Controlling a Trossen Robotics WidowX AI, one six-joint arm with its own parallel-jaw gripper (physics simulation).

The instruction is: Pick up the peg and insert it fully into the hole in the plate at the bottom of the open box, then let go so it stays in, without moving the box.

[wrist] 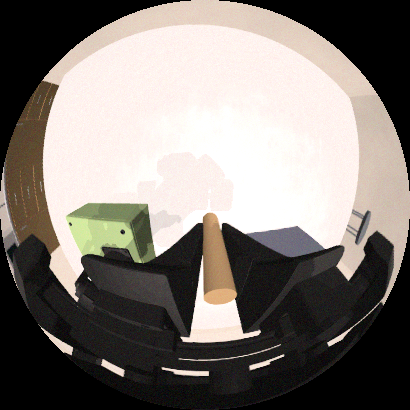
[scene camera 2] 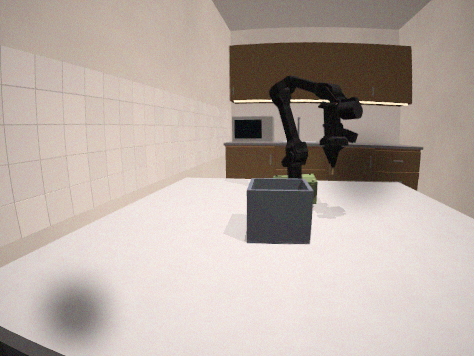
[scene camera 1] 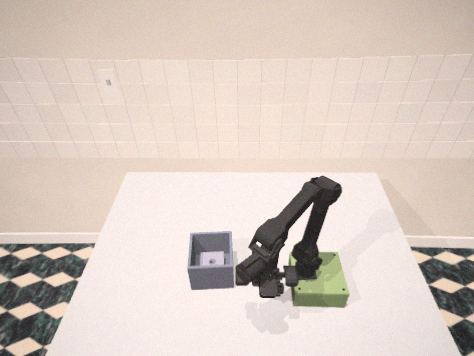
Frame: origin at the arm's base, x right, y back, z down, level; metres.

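Seen in the pictures: gripper, fingertip midpoint: (wrist: 211, 228) (scene camera 2: 332, 167); arm's base, link origin: (wrist: 120, 259) (scene camera 1: 305, 271).
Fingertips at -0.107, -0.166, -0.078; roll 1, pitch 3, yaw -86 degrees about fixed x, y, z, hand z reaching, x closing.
Observation:
Offsets run from my fingertips to a thing's top centre, as dx, dy, dz. "spot": to the spot under its first point. Level surfaces: height alone.
My gripper (scene camera 2: 333, 163) (wrist: 211, 228) is shut on a tan wooden peg {+0.003, +0.001, -0.056} (scene camera 2: 332, 171) (wrist: 216, 265), a round rod. The peg points down from the fingertips, with its lower end well above the table. The fingers and peg are hidden behind the arm in scene camera 1. The open slate-blue box {+0.193, -0.171, +0.022} (scene camera 1: 211, 278) (scene camera 2: 279, 216) (wrist: 289, 241) stands upright, to the left of the gripper in scene camera 1. A pale plate {+0.193, -0.171, +0.099} (scene camera 1: 219, 256) with a dark hole {spot: +0.203, -0.171, +0.115} (scene camera 1: 212, 261) lies at its bottom. The plate is hidden by the walls in scene camera 2.
A green block (scene camera 1: 327, 277) (scene camera 2: 312, 184) (wrist: 102, 225) stands under the arm's base, to the right of the box in scene camera 1. The box's raised walls surround the plate. The white table {dz +0.160} (scene camera 1: 165, 200) (scene camera 2: 200, 285) (wrist: 200, 90) carries the box and block.

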